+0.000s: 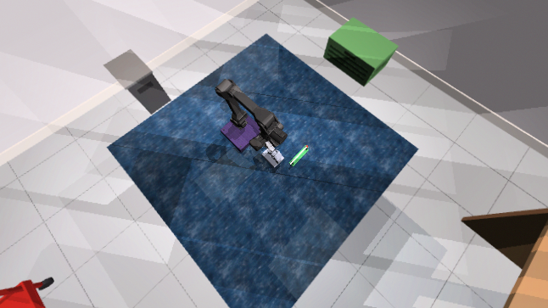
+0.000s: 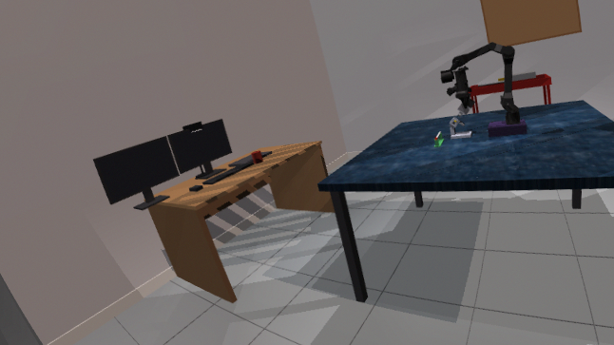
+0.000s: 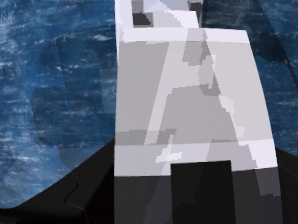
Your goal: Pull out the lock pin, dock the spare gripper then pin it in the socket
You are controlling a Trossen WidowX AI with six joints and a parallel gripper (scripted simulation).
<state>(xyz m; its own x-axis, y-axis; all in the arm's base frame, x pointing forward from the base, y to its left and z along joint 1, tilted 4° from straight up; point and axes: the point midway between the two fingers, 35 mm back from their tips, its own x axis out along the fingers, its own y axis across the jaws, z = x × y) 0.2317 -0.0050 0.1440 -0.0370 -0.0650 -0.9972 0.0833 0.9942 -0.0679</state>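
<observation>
My gripper tip is now 160 mm short of the green rest, 130 mm above it and 100 mm to the right of it. The rest, counted from my gripper tip: mount 100 mm below, 60 mm ahead; spare gripper 10 mm ahead.
</observation>
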